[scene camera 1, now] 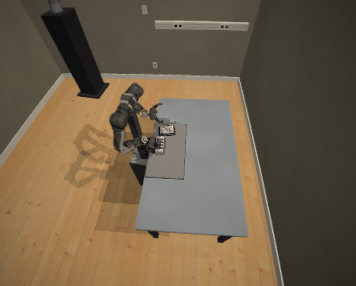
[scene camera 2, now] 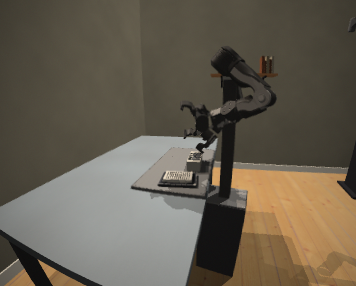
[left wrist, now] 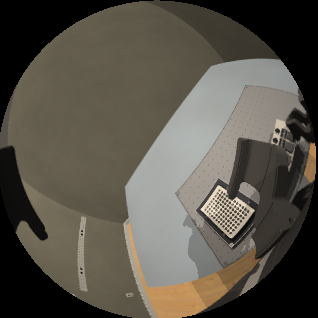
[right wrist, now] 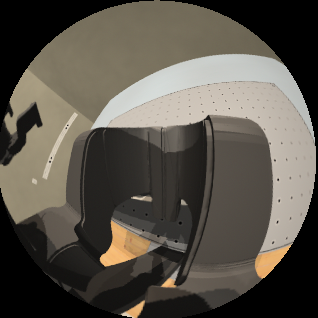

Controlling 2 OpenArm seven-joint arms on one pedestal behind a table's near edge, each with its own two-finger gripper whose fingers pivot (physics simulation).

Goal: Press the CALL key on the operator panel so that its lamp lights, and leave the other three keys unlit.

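Note:
The operator panel [scene camera 1: 160, 145] [scene camera 2: 194, 163] [left wrist: 280, 128] is a small pale box with dark keys and lamps. Two round lamps that show in the left wrist view look dark; the key labels are too small to read. My right gripper [scene camera 2: 200, 149] [right wrist: 166, 218] is shut and empty, its fingertips just above the panel's top in scene camera 2. Whether they touch a key, and which one, I cannot tell. In the right wrist view its fingers hide most of the panel. My left gripper [scene camera 1: 159, 112] [scene camera 2: 186, 120] [left wrist: 138, 215] is open and empty, up above the table's near edge.
A grey perforated board [scene camera 1: 166, 168] [scene camera 2: 150, 180] [left wrist: 249, 107] [right wrist: 295, 170] lies on the blue-grey table [scene camera 1: 210, 165] [scene camera 2: 100, 200] under the panel. A pale plate with many holes in a dark holder [scene camera 1: 167, 130] [scene camera 2: 178, 176] [left wrist: 227, 212] sits on the board beside the panel.

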